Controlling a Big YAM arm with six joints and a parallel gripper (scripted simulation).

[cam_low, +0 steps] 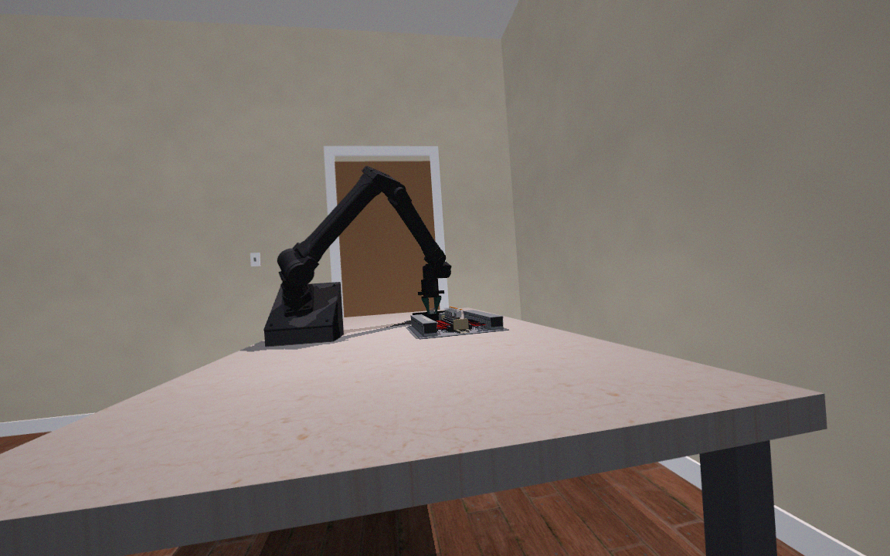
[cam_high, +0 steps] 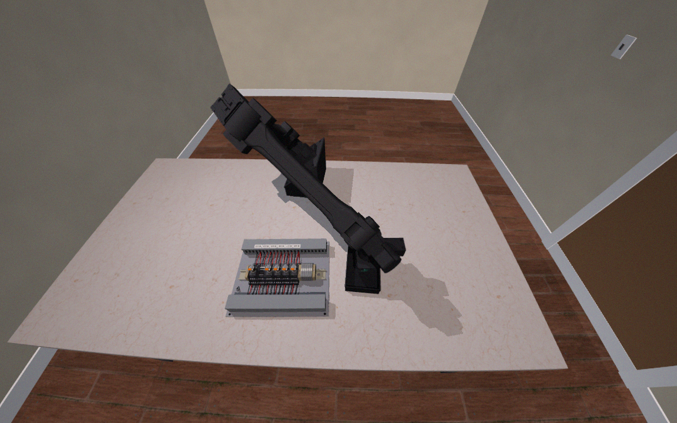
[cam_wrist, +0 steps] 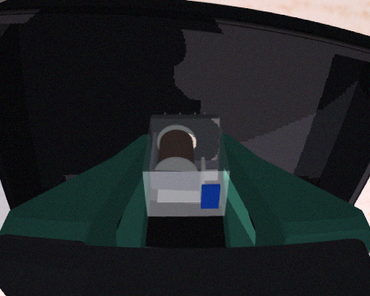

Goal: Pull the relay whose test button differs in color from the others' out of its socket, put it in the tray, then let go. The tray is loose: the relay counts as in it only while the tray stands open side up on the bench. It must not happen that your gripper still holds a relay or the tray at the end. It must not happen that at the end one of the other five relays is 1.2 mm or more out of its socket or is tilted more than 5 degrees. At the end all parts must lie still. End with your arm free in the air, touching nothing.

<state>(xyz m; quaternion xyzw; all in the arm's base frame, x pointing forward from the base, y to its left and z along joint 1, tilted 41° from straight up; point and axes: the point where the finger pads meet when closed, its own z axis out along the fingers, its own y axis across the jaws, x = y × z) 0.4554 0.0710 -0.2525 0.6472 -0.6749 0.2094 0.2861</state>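
Now: hand right at the clear-cased relay. Round my hand: black tray (2 cm below).
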